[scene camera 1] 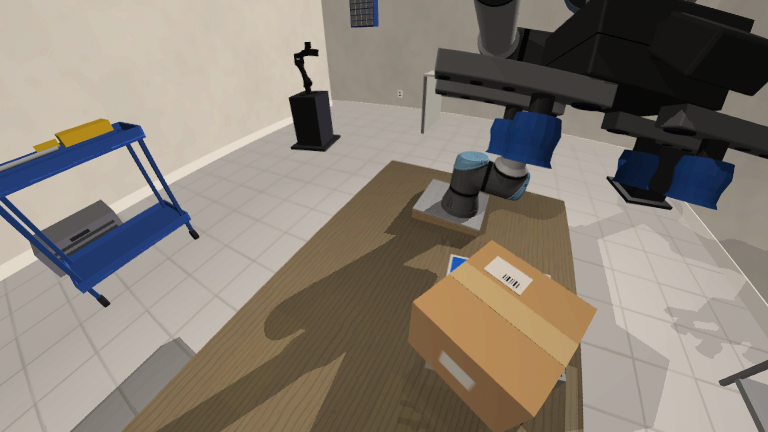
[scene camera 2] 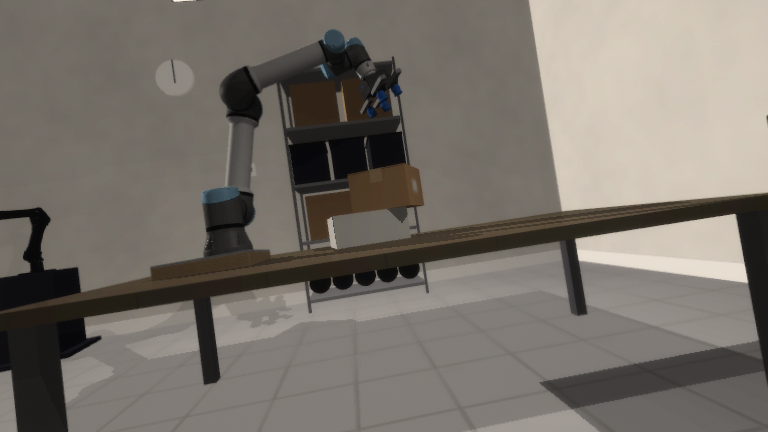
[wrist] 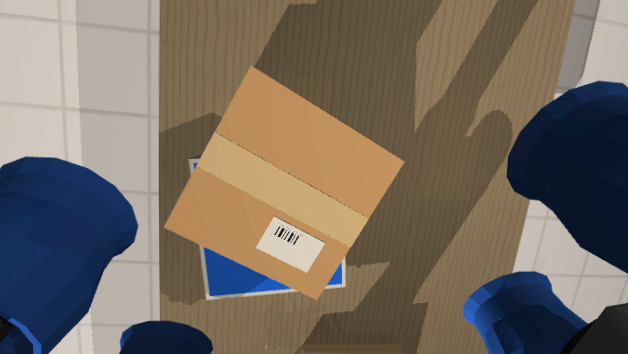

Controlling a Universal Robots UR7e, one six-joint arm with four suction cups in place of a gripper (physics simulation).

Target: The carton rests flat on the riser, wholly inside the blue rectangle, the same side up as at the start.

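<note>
The brown carton point(scene camera 1: 499, 327) point(scene camera 2: 384, 189) point(wrist: 280, 165), tape and barcode label up, rests flat on the pale riser point(scene camera 2: 365, 231) point(wrist: 204, 272). It sits turned against the blue rectangle point(scene camera 1: 458, 263) point(wrist: 235, 280) on the riser's top and reaches beyond its edges on several sides. Blue shows below the carton and at its left corner in the wrist view; the rest is hidden beneath it. My gripper point(scene camera 1: 609, 155) point(scene camera 2: 382, 101), with four blue suction cups, is open and holds nothing. It hangs well above the carton, apart from it.
The riser stands on the wooden table point(scene camera 1: 300, 300) point(scene camera 2: 510, 231) point(wrist: 200, 45), near one long edge. The arm's base plate point(scene camera 1: 429, 206) point(scene camera 2: 209, 264) lies beyond it. A shelf rack point(scene camera 2: 343, 128) stands behind. A blue cart point(scene camera 1: 128, 244) stands at the left.
</note>
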